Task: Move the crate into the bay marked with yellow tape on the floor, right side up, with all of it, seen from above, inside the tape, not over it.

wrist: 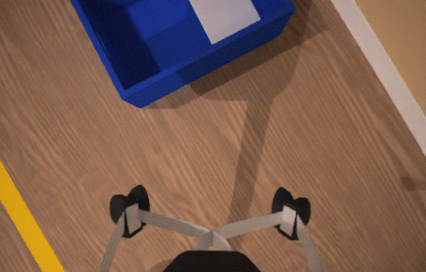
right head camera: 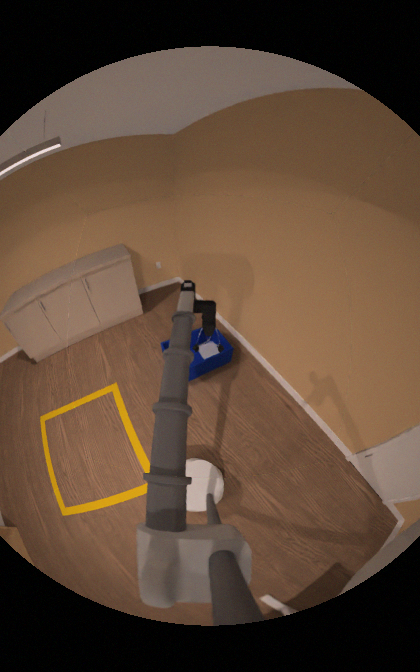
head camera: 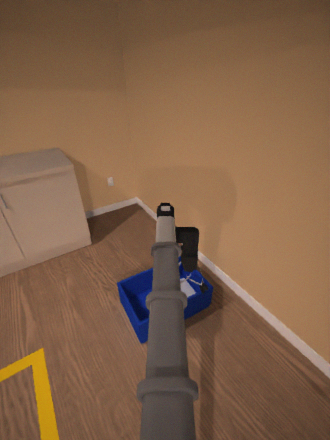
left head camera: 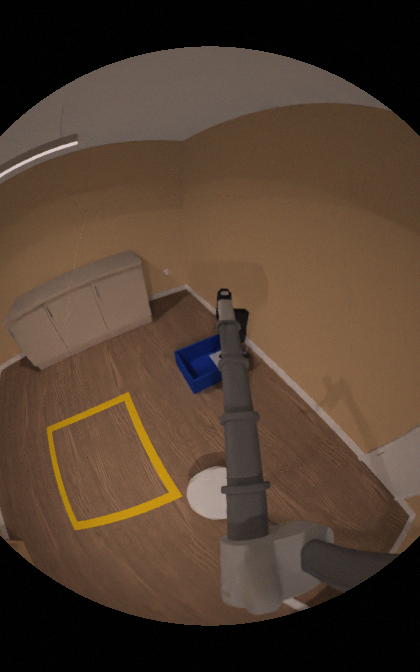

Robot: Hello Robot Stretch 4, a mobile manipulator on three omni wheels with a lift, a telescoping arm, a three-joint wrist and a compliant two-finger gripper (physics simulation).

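Places are measured from the robot's base along level axes (x back, y up, z left), in centimetres.
Where they show: gripper, fingertip midpoint: [wrist: 210,202] [head camera: 187,291].
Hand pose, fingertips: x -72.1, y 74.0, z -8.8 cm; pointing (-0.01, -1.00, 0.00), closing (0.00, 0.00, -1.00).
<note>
After its pixels a point has its place.
A blue open-topped crate [head camera: 136,317] {x -95.9, y 19.3, z 19.9 cm} [left head camera: 200,367] [right head camera: 215,363] [wrist: 160,25] {x -121.8, y -1.0, z 11.3 cm} stands upright on the floor near the right wall. A white sheet [right head camera: 208,353] [wrist: 227,20] {x -124.2, y -0.4, z -14.1 cm} lies in its right part. The yellow tape bay [head camera: 42,390] {x -64.6, y -2.7, z 73.6 cm} [left head camera: 148,445] [right head camera: 105,501] [wrist: 24,220] {x -46.2, y -2.7, z 61.5 cm} is left of the crate and nearer the robot base; the crate is outside it. My gripper [right head camera: 208,348] [wrist: 210,202] {x -72.1, y 74.0, z -8.8 cm} is open, its fingers wide apart with nothing between them. In the right head view it overlaps the crate's right part; in the wrist view the crate is beyond the fingertips. The arm hides part of the crate.
A pale cabinet [head camera: 45,215] {x -175.1, y 48.5, z 104.6 cm} [left head camera: 80,310] [right head camera: 75,305] stands at the back left. The white baseboard [head camera: 270,317] {x -104.8, y 3.7, z -73.8 cm} [wrist: 380,65] {x -108.1, y 1.8, z -71.8 cm} runs along the wall close to the crate's right side. The round white robot base [left head camera: 206,492] [right head camera: 204,485] is beside the bay's near right corner.
</note>
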